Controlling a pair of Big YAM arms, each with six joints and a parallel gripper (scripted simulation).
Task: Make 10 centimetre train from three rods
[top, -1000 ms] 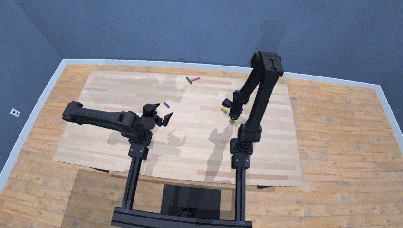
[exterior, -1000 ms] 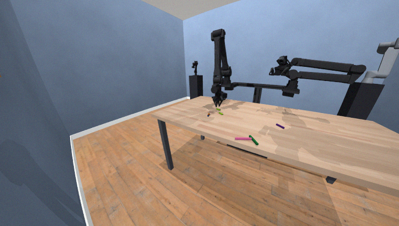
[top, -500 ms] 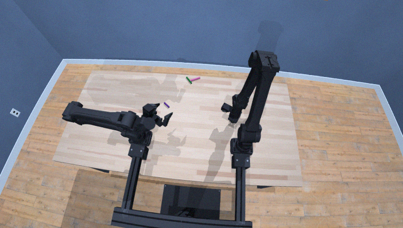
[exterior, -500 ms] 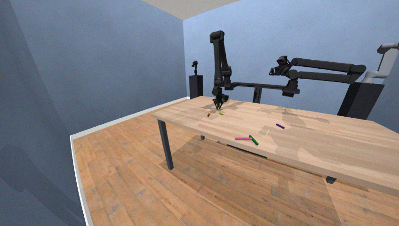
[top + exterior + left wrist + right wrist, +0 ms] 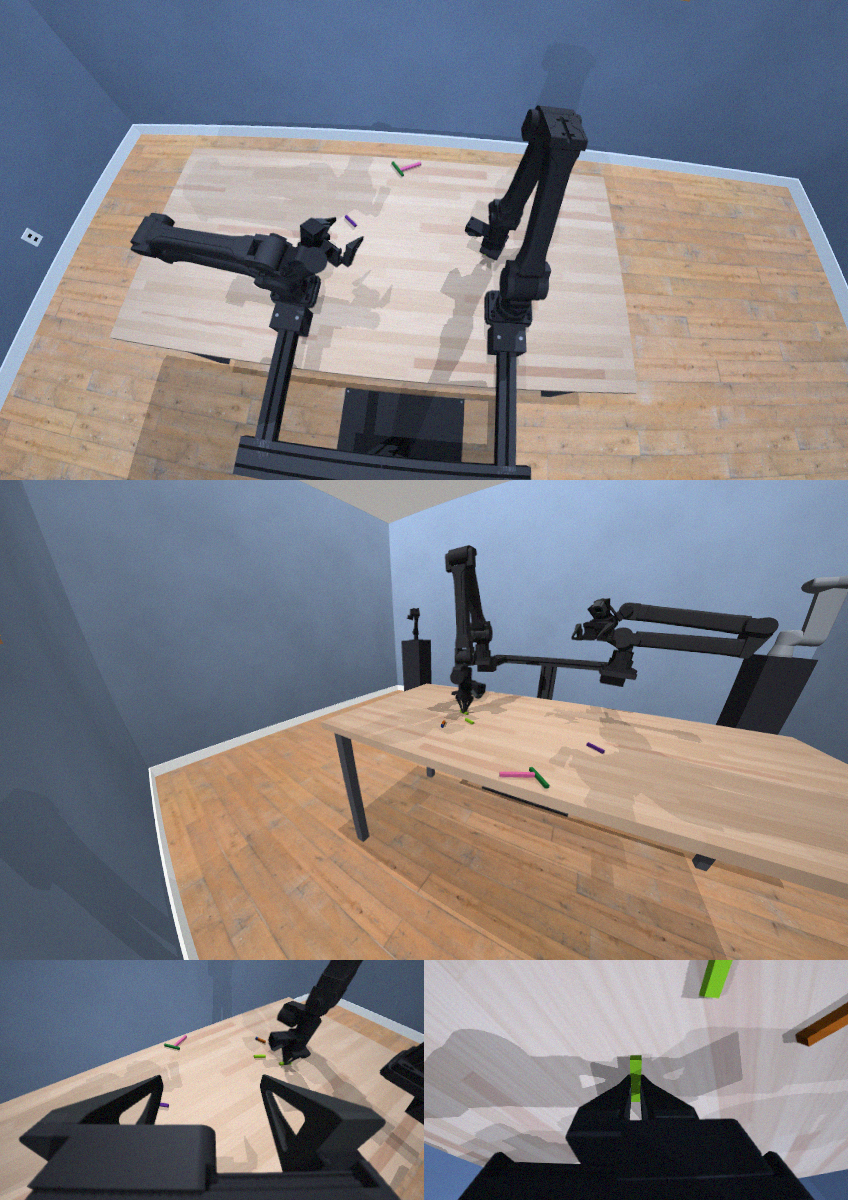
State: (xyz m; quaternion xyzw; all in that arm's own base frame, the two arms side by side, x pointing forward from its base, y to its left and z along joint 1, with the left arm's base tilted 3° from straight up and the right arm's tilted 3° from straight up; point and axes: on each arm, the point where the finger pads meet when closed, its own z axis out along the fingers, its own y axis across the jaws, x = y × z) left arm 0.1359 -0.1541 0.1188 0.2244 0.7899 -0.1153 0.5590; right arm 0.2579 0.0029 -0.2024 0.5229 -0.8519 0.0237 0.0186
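Right now my right hand is 16 cm short of the orange rod, 2 cm to the left of it and 1 cm above it. Round my right hand: blue rod (19 cm ahead, 1 cm to the right, 1 cm below); green rod (37 cm to the left, 35 cm ahead, 1 cm below); pink rod (37 cm ahead, 32 cm to the left, 1 cm below).
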